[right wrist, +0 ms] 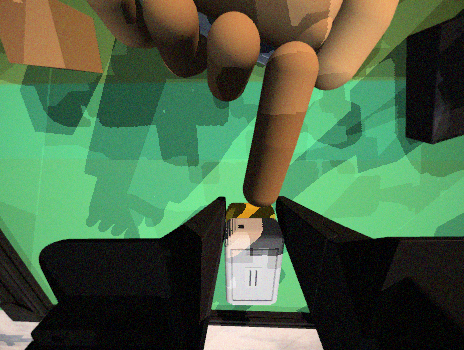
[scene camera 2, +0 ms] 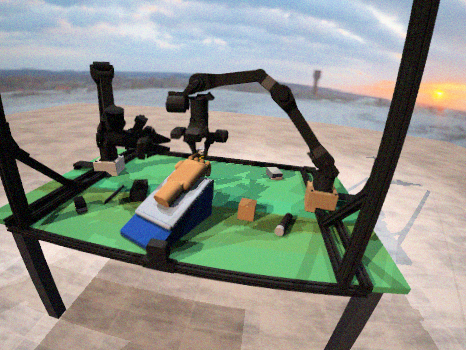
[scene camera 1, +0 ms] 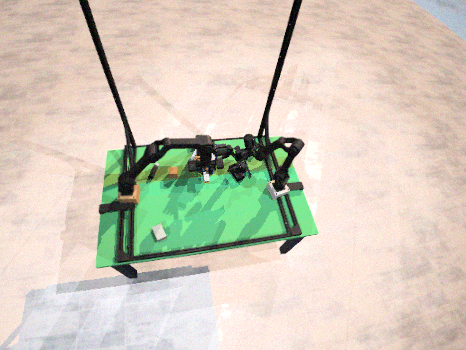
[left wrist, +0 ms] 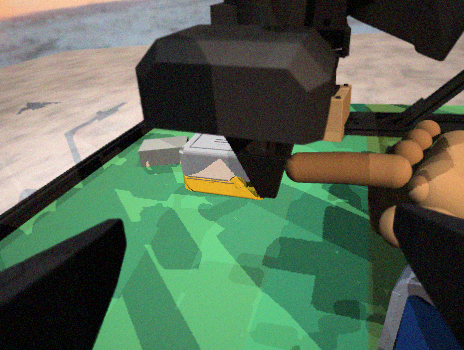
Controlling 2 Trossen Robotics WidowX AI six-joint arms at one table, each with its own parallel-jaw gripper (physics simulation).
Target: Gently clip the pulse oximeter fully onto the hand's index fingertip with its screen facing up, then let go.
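Places are measured from the left arm's base along level axes (x ahead, y down, z left), in metres.
Where they show: left gripper, between the fingertips: (scene camera 2: 170, 144) (scene camera 1: 223, 165) (left wrist: 259, 224); right gripper, between the fingertips: (right wrist: 250, 203) (scene camera 2: 199, 158) (scene camera 1: 205, 174) (left wrist: 273, 181); left arm's base, origin of its link: (scene camera 2: 108, 158) (scene camera 1: 278, 186); right arm's base, origin of its link: (scene camera 2: 322, 188) (scene camera 1: 127, 190).
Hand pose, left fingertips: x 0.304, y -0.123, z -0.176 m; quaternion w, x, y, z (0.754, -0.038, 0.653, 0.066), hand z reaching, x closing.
Each offset is from my left fingertips to the top centre of the thing. "pt": to the spot under its first point.
The pulse oximeter {dx +0.108, dy +0.014, dz +0.027 m} (right wrist: 252, 275) (left wrist: 210, 157) has a pale body with an outlined panel on top and a yellow-and-black end. My right gripper (right wrist: 250, 203) (scene camera 2: 201, 153) is shut on it above the table. The hand {pt dx +0.063, dy +0.052, dz -0.183 m} (scene camera 2: 182, 181) rests on a sloped stand, its index finger (right wrist: 281, 120) (left wrist: 350, 169) pointing out toward the oximeter. In the right wrist view the fingertip slightly overlaps the striped end; contact or insertion cannot be told. In the left wrist view the fingertip is beside a dark right finger, at about the oximeter's height. My left gripper (left wrist: 259, 224) (scene camera 2: 168, 144) is open and empty, near the hand.
The blue-sided stand (scene camera 2: 197, 212) carries the hand. An orange block {dx +0.260, dy +0.132, dz -0.148 m} (scene camera 2: 247, 210) (scene camera 1: 173, 172) and a dark cylinder {dx +0.367, dy +0.154, dz -0.209 m} (scene camera 2: 284, 224) lie beside it. A black block {dx -0.112, dy +0.147, dz -0.026 m} (scene camera 2: 139, 190) (right wrist: 435, 90) stands on its other side. A pale block {dx +0.432, dy +0.152, dz +0.192 m} (scene camera 1: 159, 232) (scene camera 2: 274, 173) lies farther off.
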